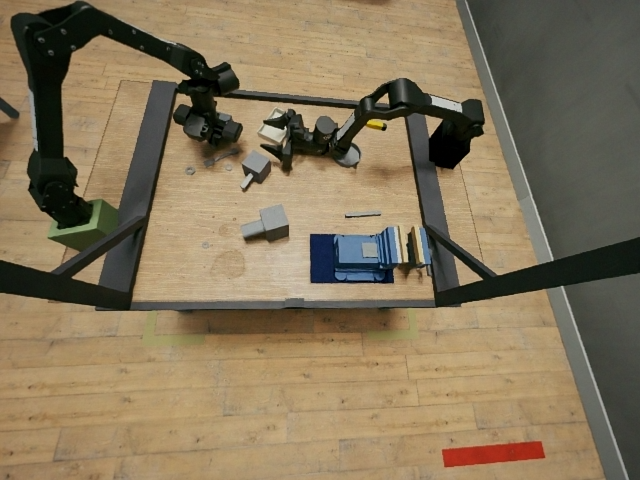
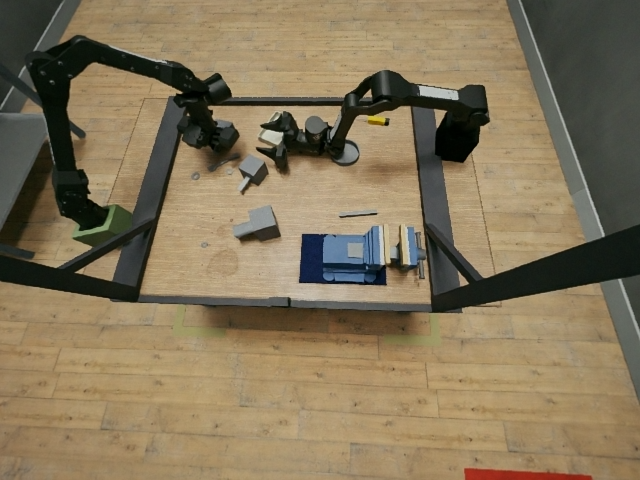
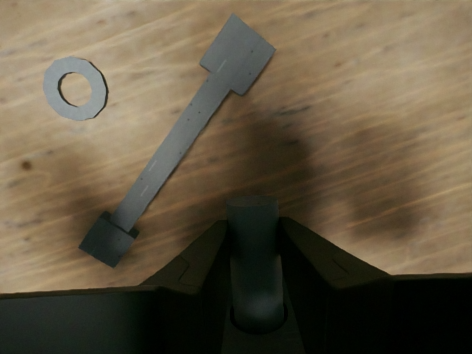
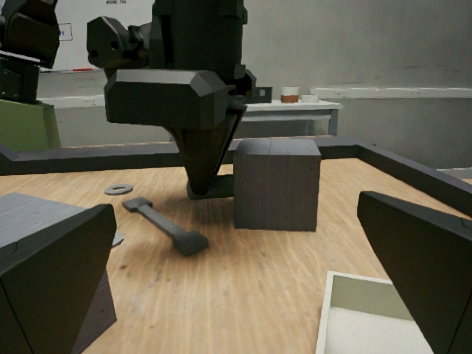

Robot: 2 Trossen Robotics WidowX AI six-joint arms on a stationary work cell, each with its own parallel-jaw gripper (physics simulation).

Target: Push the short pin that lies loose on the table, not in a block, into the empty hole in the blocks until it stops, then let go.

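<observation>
A grey block stands at the back left of the table. A short, round, dark grey pin sticks out sideways from a hole in the block. My left gripper is shut on the pin near its outer end, a short way from the block face. How deep the pin sits is hidden. No pin lying loose shows clearly. My right gripper is open and empty, low over the table, facing the block from the right.
A spanner-like bar and a washer lie by my left gripper. Blocks with square pegs stand nearer the front. A tray lies by my right gripper. A blue vise stands front right.
</observation>
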